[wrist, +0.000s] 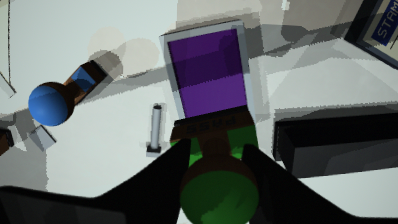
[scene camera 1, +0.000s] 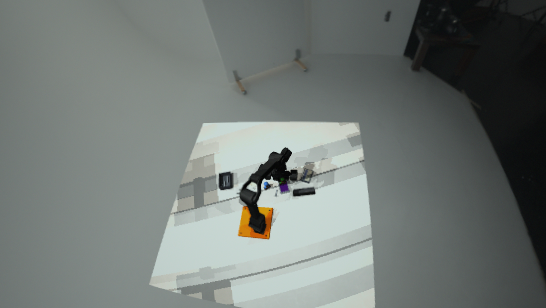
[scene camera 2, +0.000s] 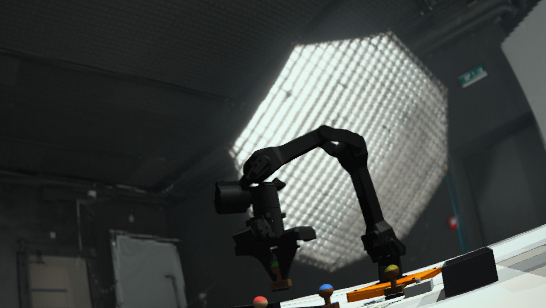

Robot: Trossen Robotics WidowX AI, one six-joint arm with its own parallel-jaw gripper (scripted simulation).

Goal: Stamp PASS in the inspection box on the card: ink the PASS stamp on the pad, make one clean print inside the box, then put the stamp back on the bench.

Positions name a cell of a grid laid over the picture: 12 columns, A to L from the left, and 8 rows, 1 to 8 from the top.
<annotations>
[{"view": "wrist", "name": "gripper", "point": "G6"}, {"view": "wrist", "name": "blue-knobbed stamp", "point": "B4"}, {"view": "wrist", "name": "purple ink pad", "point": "G3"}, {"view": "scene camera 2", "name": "gripper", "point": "G8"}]
</annotations>
